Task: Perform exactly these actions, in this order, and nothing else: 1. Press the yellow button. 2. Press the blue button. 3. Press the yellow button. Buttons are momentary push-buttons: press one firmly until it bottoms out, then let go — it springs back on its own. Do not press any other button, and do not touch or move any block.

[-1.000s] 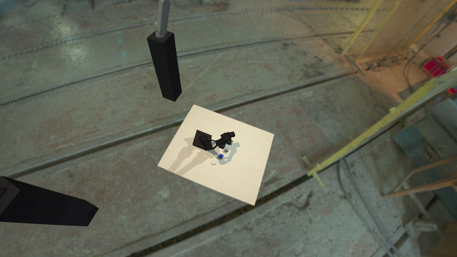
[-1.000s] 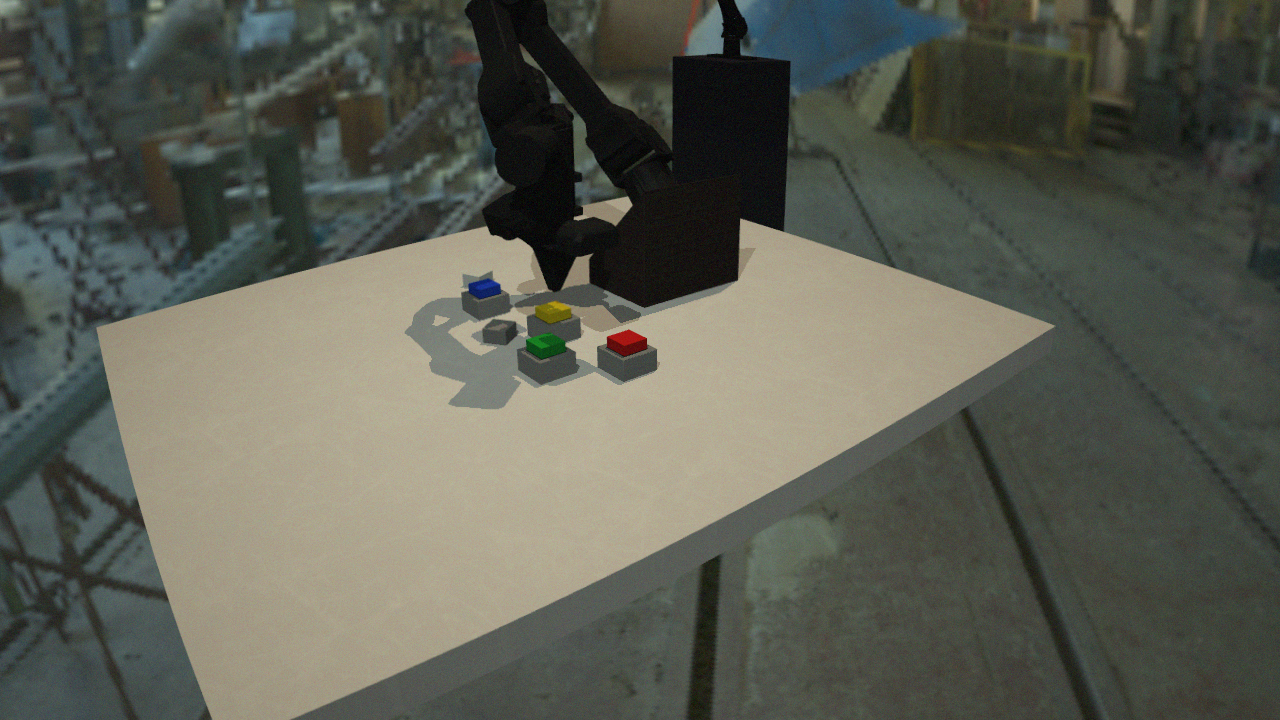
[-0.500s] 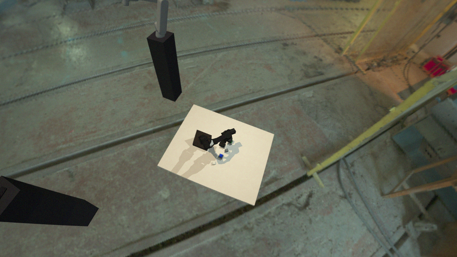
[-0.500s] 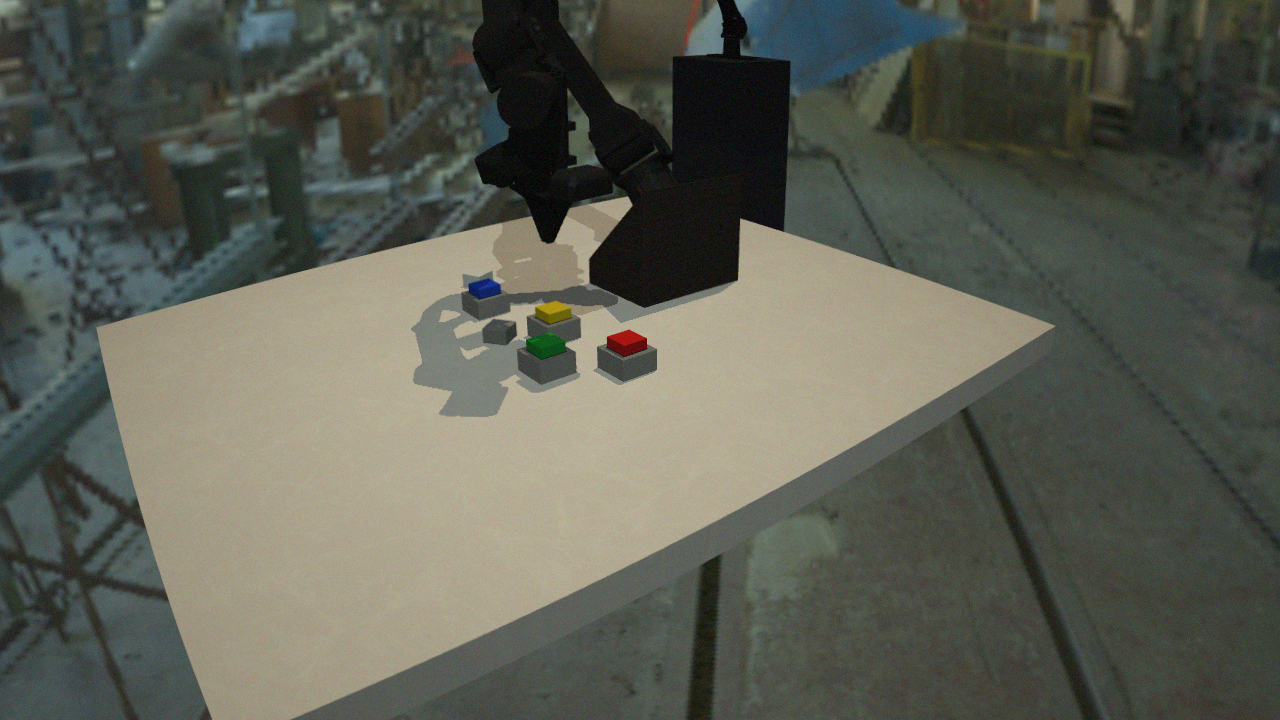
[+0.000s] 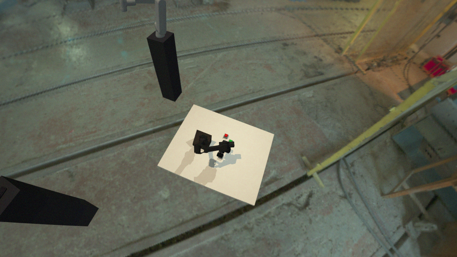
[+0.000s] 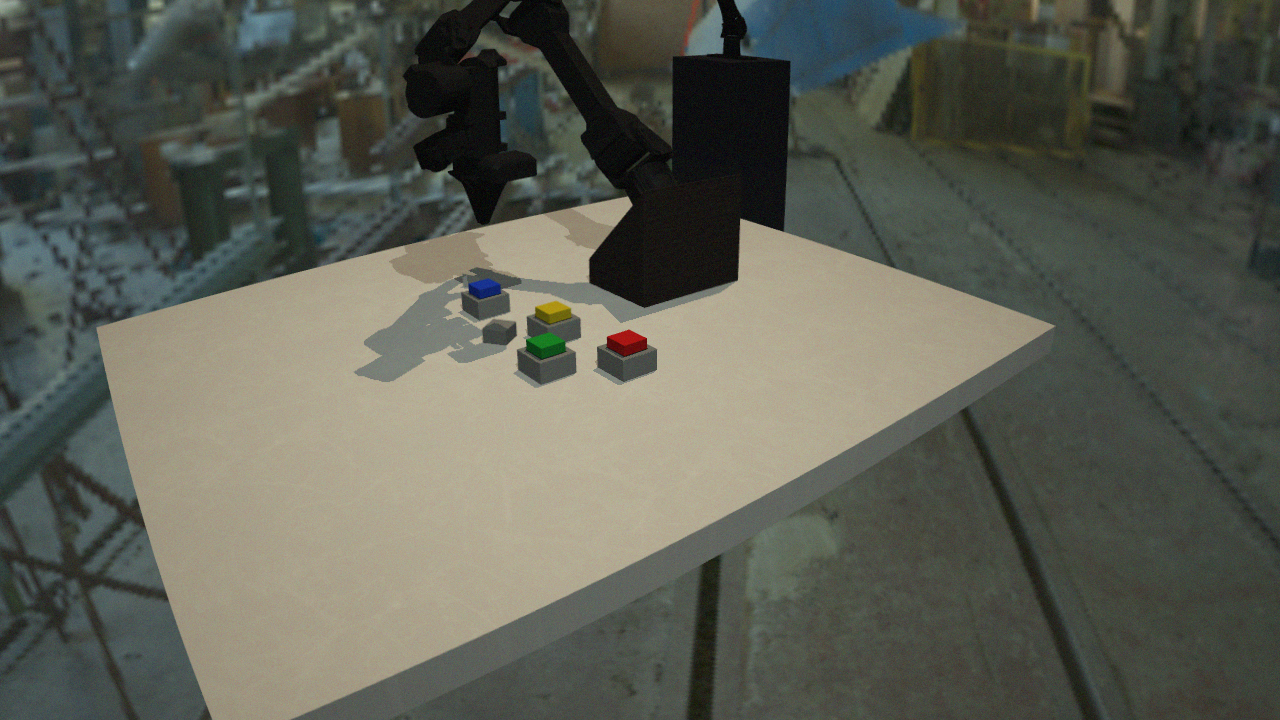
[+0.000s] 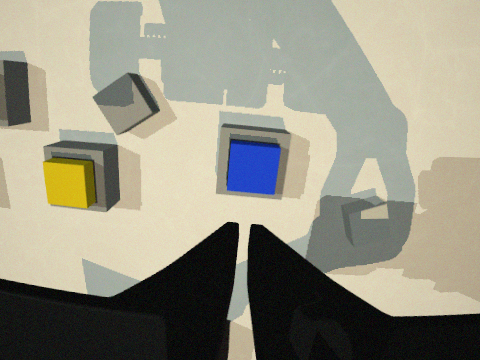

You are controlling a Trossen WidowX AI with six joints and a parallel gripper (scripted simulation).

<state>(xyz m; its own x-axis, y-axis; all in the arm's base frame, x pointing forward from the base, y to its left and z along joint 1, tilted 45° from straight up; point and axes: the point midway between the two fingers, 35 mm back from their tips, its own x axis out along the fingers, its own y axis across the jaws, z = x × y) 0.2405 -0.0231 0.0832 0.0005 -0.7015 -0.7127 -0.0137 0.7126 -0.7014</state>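
The blue button lies 9 cm below my gripper tip and 1 cm to the right of it. Also, from my gripper tip: green button: 20 cm to the left, 9 cm below, 4 cm ahead; small grey block: 11 cm below, 9 cm to the left, 3 cm ahead; yellow button: 12 cm to the left, 9 cm below, 2 cm behind.
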